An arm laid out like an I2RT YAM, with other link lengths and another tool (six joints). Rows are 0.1 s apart.
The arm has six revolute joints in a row. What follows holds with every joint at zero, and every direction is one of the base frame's. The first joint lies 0.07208 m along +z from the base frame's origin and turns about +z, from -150 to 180 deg. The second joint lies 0.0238 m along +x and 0.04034 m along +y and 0.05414 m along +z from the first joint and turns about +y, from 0 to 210 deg. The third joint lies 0.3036 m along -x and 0.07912 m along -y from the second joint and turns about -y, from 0 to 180 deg. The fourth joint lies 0.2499 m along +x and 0.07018 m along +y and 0.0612 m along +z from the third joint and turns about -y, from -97 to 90 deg. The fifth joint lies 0.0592 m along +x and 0.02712 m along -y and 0.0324 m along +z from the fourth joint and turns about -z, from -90 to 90 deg. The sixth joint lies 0.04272 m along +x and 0.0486 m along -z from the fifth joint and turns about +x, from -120 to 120 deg. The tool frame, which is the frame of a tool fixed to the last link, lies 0.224 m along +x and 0.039 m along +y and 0.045 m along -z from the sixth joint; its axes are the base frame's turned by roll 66.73, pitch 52.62 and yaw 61.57 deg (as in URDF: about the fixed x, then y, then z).
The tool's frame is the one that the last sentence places.
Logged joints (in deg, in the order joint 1, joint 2, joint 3, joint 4, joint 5, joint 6), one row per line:
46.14 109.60 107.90 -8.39 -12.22 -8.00
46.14 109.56 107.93 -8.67 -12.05 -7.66
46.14 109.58 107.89 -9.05 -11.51 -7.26
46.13 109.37 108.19 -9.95 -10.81 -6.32
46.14 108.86 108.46 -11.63 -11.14 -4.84
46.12 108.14 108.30 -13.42 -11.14 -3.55
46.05 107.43 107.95 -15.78 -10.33 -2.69
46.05 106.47 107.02 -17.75 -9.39 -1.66
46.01 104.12 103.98 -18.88 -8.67 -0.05
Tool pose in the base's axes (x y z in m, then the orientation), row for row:
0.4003 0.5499 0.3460 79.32 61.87 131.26
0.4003 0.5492 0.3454 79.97 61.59 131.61
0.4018 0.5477 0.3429 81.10 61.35 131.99
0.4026 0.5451 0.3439 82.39 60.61 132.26
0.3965 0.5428 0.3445 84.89 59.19 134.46
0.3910 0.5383 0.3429 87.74 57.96 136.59
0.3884 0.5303 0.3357 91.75 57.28 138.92
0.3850 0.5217 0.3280 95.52 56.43 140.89
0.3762 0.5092 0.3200 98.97 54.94 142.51
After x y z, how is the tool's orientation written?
As angles about the fixed x, y, z axes (roll, pitch, yaw), in degrees.
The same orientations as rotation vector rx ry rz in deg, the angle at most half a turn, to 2 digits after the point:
-18.09 88.98 62.65
-17.70 89.34 62.61
-17.04 89.95 62.17
-15.77 90.72 61.89
-14.74 92.29 62.60
-13.63 94.10 62.75
-12.47 96.44 61.58
-11.11 98.71 60.37
-9.22 101.09 59.57

